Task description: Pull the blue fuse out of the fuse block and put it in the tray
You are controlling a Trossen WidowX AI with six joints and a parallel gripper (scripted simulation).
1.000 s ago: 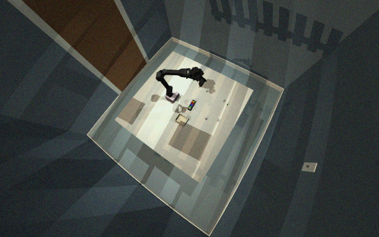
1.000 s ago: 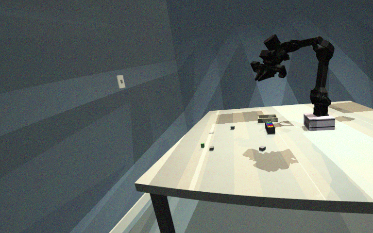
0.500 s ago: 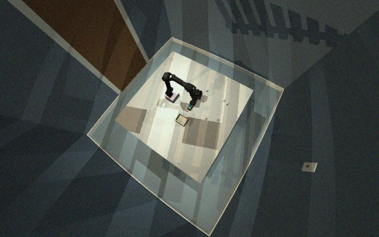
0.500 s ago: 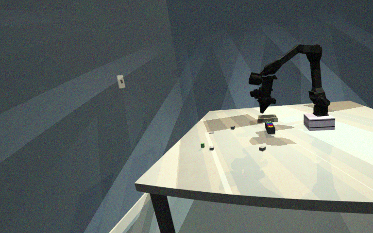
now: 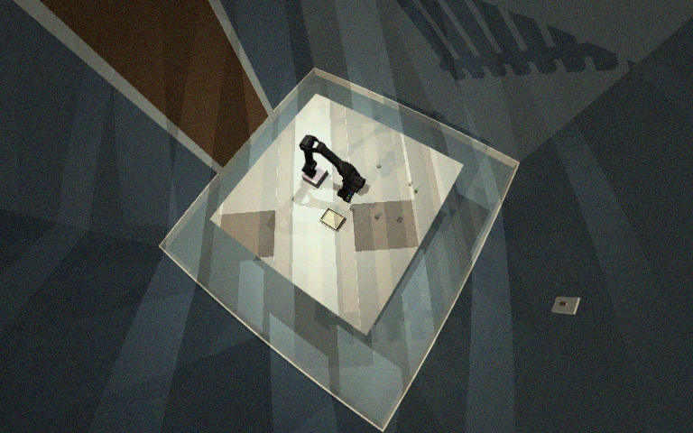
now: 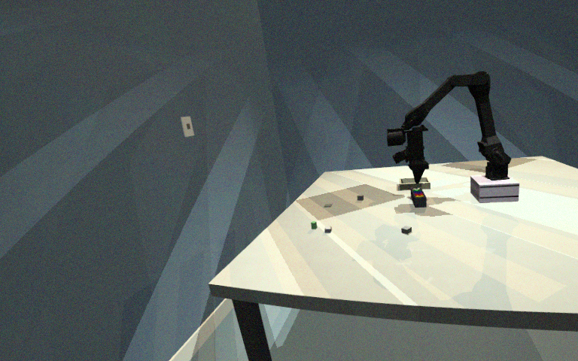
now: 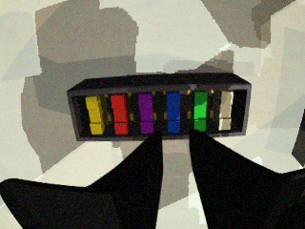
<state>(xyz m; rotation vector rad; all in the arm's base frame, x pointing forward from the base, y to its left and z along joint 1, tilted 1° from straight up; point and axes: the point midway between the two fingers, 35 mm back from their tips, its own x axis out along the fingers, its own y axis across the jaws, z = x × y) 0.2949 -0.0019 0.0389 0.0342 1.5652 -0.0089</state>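
Right now the blue fuse is 50 mm below my gripper tip. The rest, counted from my gripper tip: tray (210 mm to the right, 70 mm below, 20 mm behind).
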